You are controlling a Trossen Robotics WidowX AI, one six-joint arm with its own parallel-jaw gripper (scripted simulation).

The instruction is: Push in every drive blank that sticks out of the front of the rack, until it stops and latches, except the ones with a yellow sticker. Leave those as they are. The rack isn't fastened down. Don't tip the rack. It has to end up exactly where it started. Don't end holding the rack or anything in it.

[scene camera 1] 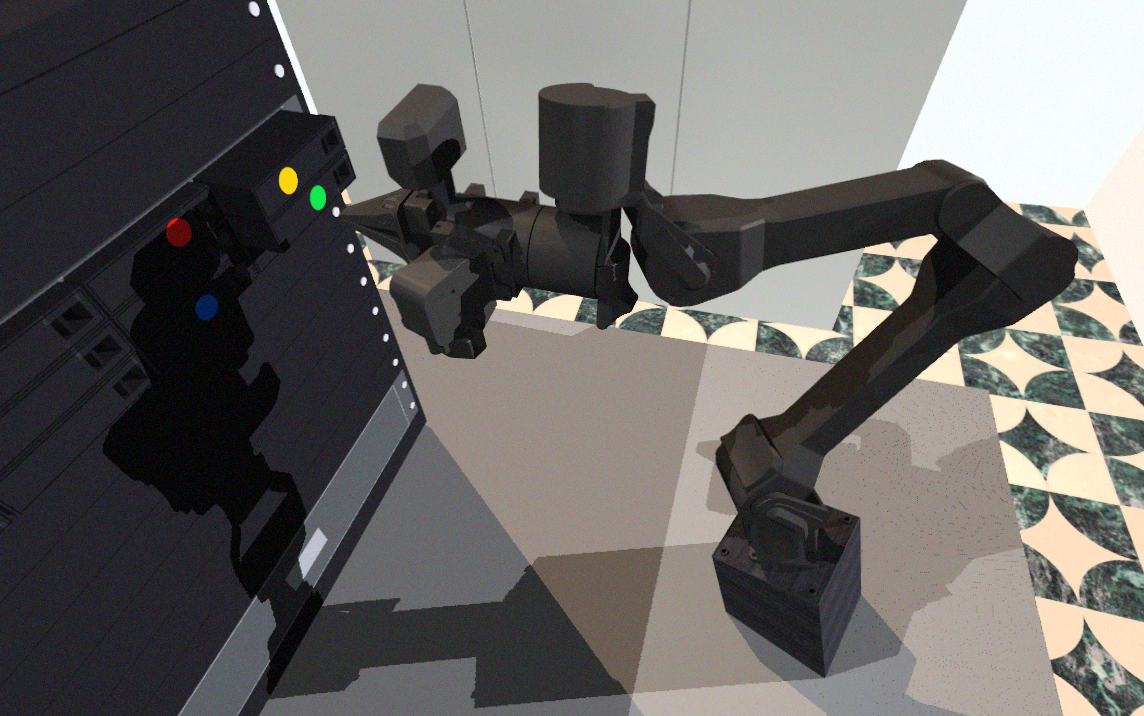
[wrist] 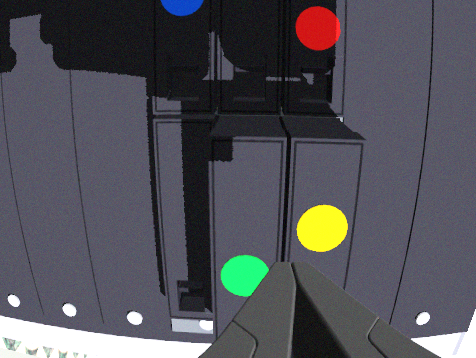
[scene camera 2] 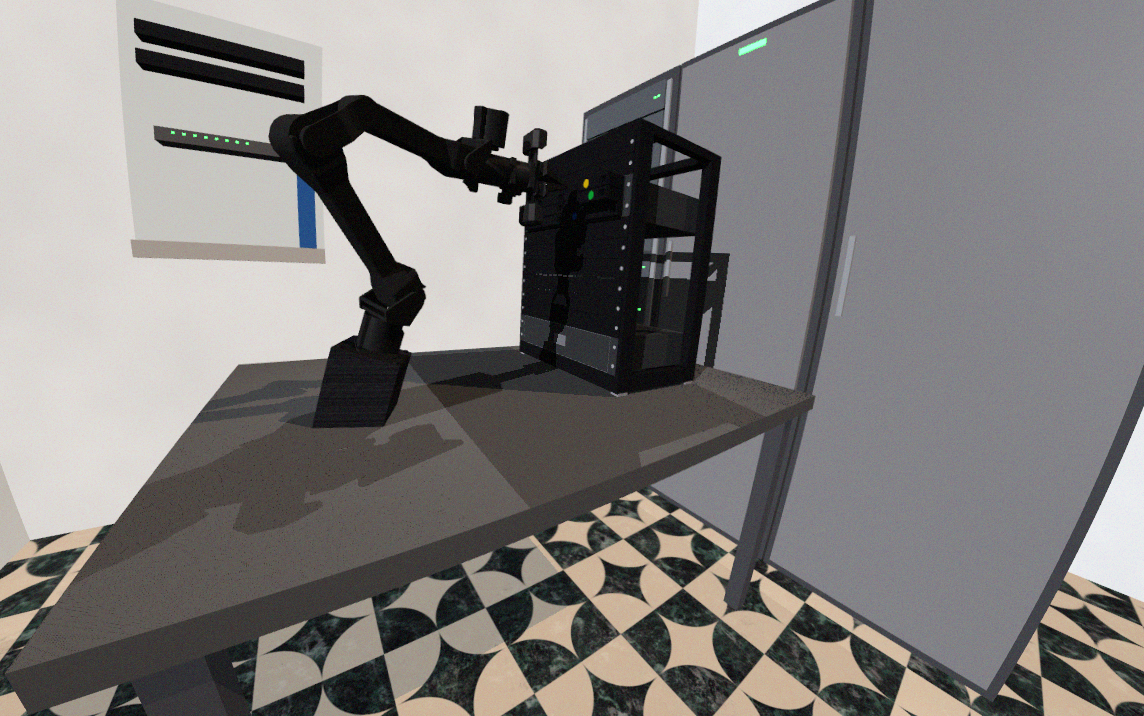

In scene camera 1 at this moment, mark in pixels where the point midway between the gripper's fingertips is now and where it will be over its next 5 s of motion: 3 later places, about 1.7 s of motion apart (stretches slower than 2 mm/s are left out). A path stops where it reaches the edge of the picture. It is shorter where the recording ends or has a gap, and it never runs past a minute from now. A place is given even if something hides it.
My gripper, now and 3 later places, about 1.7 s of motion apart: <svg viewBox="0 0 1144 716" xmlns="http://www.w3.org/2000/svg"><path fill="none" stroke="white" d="M344 214L337 213L318 201L298 197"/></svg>
